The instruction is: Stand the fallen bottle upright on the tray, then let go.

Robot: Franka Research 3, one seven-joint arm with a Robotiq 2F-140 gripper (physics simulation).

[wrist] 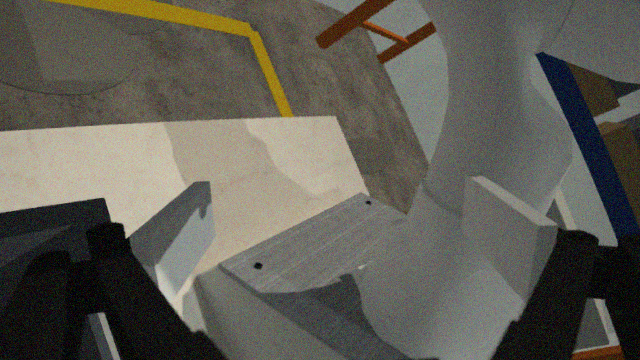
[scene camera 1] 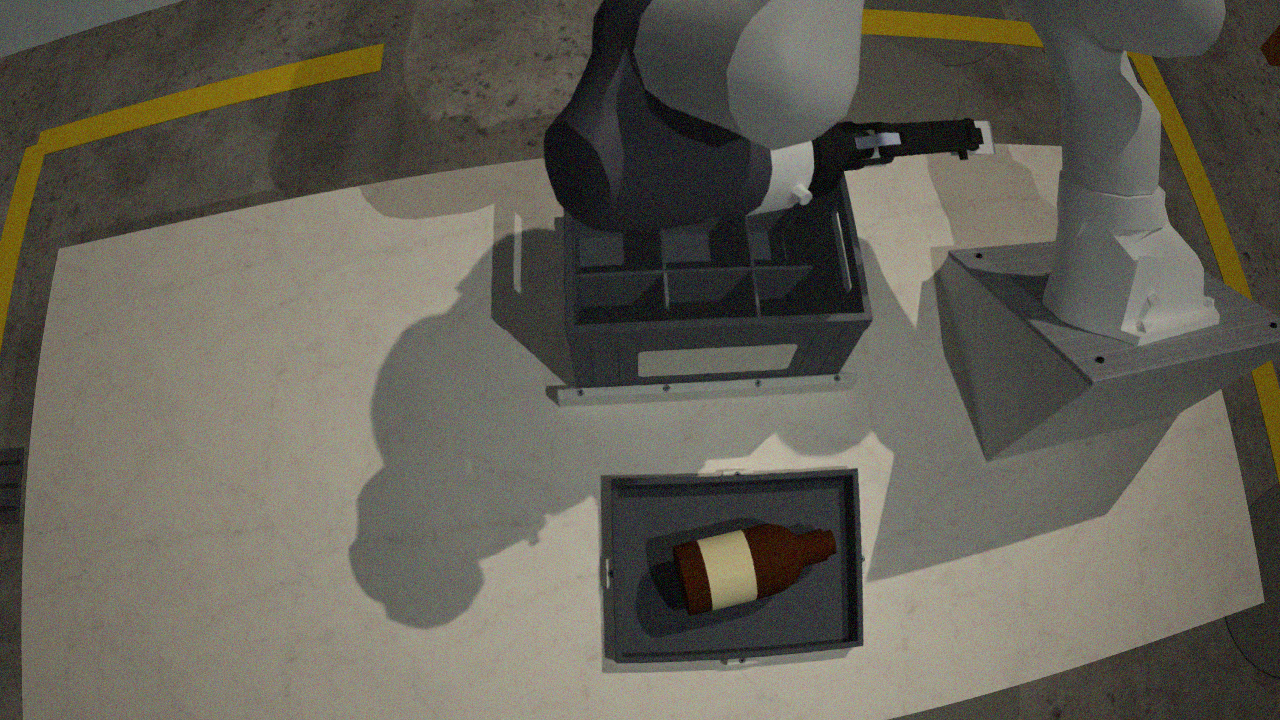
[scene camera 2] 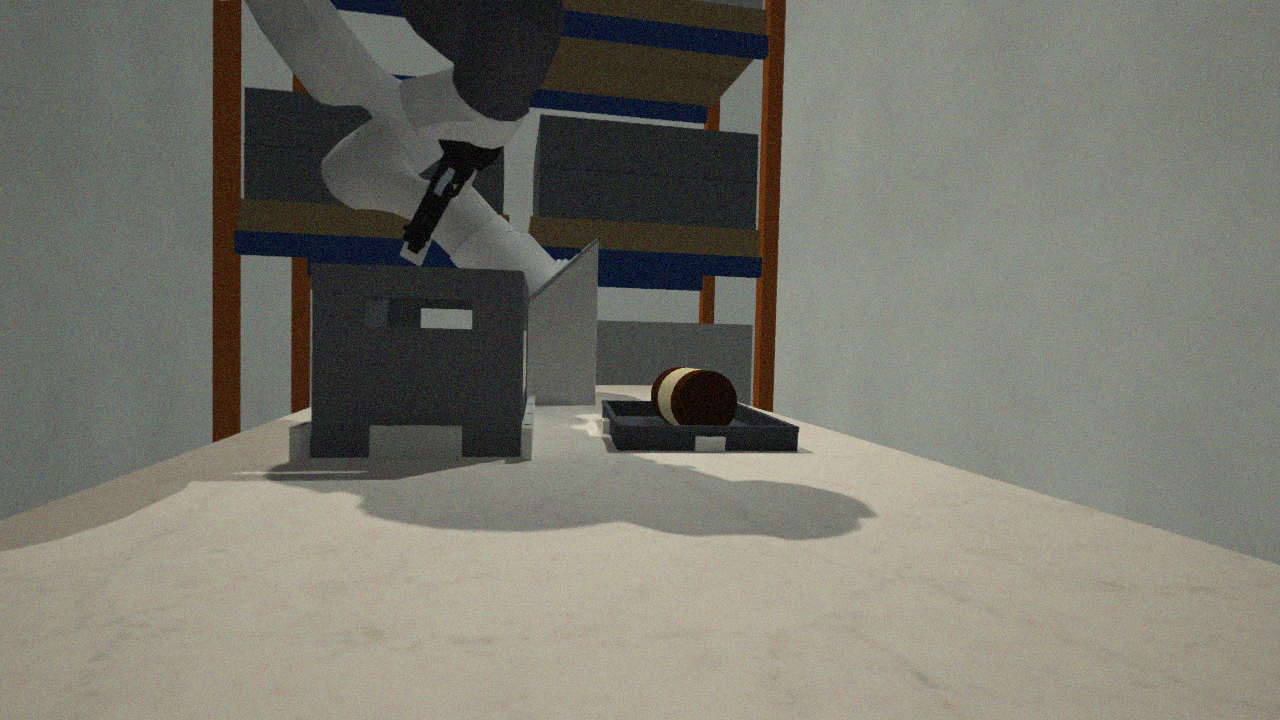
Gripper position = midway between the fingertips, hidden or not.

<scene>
My gripper shows in the wrist view (338,206), in scene camera 1 (933,144) and in scene camera 2 (433,226). A brown bottle shows in scene camera 1 and in scene camera 2; in the wrist view it is out of frame. One and the same spot on the brown bottle: (scene camera 2: 680,396) is (scene camera 1: 674,549).
</scene>
